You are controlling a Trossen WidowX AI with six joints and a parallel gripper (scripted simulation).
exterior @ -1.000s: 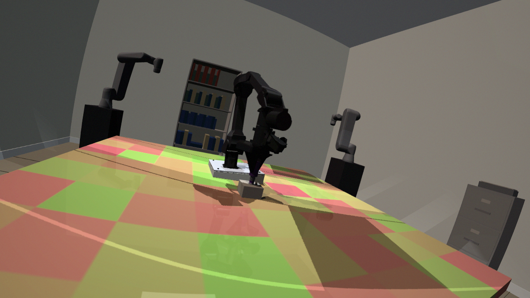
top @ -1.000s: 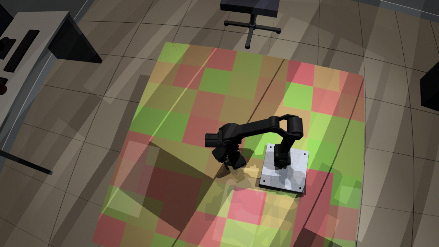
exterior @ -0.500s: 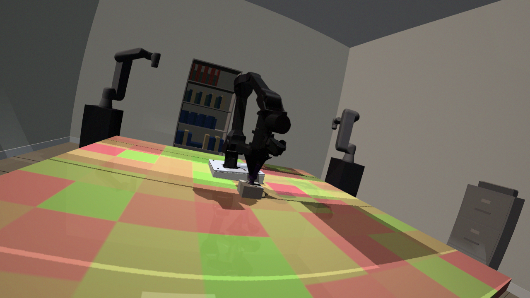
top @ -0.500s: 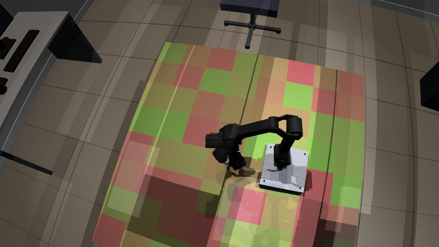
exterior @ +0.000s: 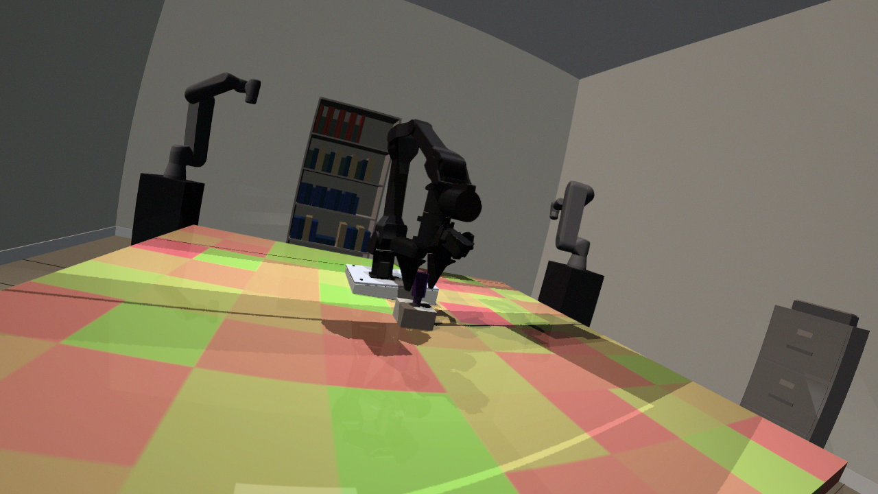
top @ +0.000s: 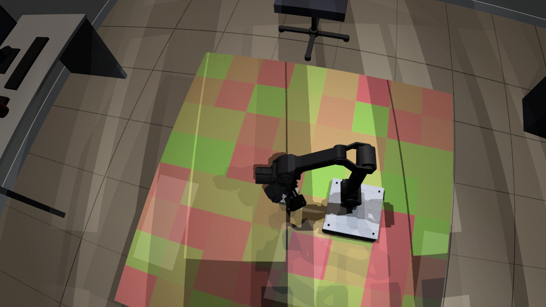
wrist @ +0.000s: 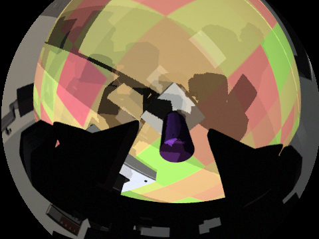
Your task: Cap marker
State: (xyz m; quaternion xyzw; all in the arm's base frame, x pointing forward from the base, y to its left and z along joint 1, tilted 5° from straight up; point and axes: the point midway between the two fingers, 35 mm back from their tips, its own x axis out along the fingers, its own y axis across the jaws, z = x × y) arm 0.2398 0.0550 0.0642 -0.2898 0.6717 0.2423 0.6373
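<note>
Now: the purple cap 10 mm above my gripper tip. Round my gripper tip: grey holder block (50 mm below).
</note>
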